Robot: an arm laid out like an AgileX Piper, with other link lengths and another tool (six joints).
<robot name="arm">
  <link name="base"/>
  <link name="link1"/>
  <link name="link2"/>
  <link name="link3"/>
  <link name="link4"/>
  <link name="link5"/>
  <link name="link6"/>
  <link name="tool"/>
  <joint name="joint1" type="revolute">
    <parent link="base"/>
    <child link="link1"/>
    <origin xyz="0 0 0.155"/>
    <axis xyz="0 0 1"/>
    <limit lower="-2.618" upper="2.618"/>
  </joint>
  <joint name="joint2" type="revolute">
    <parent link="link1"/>
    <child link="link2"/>
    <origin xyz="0 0 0"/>
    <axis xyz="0 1 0"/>
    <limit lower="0" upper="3.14"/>
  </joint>
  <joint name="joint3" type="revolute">
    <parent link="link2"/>
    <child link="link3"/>
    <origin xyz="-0.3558 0 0.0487"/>
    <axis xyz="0 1 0"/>
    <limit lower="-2.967" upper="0"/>
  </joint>
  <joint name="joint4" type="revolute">
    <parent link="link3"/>
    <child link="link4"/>
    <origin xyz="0.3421 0 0.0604"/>
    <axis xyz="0.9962 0 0.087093"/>
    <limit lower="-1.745" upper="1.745"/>
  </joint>
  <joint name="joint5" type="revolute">
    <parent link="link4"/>
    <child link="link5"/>
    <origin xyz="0 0 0"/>
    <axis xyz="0 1 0"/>
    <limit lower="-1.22" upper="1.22"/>
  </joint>
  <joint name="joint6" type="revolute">
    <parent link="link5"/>
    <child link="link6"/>
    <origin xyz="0.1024 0 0.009"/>
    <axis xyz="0.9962 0 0.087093"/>
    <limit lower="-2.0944" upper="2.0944"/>
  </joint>
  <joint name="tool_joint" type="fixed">
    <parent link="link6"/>
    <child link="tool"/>
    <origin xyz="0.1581 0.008 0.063" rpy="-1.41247 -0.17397 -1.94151"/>
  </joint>
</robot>
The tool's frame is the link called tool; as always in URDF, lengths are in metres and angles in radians.
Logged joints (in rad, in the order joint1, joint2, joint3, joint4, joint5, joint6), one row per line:
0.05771, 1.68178, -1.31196, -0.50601, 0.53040, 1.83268
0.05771, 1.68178, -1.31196, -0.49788, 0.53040, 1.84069
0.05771, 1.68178, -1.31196, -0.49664, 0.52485, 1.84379
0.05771, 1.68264, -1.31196, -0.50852, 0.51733, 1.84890
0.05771, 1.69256, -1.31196, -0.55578, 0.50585, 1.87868
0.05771, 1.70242, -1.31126, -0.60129, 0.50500, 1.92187
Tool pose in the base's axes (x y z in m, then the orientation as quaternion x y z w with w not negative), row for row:
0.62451, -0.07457, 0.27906, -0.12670, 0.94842, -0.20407, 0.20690
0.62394, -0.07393, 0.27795, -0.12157, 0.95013, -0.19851, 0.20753
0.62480, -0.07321, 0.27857, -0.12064, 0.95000, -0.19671, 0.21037
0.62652, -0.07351, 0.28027, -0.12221, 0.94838, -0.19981, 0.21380
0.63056, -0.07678, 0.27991, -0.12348, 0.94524, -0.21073, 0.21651
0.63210, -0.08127, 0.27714, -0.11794, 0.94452, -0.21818, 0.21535
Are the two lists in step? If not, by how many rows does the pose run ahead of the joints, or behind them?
They are in step.
